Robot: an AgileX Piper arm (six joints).
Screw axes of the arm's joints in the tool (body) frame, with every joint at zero. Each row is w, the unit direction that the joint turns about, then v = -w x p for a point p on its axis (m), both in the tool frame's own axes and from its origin. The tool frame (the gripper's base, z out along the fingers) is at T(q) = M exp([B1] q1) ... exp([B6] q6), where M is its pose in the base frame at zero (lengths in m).
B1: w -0.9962 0 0.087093 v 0 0.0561 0
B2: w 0 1 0 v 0.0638 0 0.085
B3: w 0 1 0 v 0.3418 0 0.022
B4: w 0 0 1 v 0 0 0
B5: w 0 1 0 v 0.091 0 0
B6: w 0 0 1 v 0 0 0
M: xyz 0.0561 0 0.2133 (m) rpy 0 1.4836 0 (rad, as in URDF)
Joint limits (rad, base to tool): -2.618..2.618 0..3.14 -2.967..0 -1.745..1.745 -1.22..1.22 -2.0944..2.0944
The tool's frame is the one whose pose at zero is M.
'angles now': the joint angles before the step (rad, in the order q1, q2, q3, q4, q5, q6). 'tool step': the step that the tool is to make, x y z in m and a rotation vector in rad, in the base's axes. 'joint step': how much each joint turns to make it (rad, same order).
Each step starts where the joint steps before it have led.
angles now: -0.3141 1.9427 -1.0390 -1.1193 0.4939 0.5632
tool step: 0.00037 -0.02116 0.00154 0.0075 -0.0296 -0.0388
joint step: -0.0587 0.0166 -0.0348 0.0071 -0.0266 -0.0109
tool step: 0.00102 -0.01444 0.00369 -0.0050 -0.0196 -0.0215
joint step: -0.0363 0.0092 -0.0311 0.0061 -0.0103 -0.0162
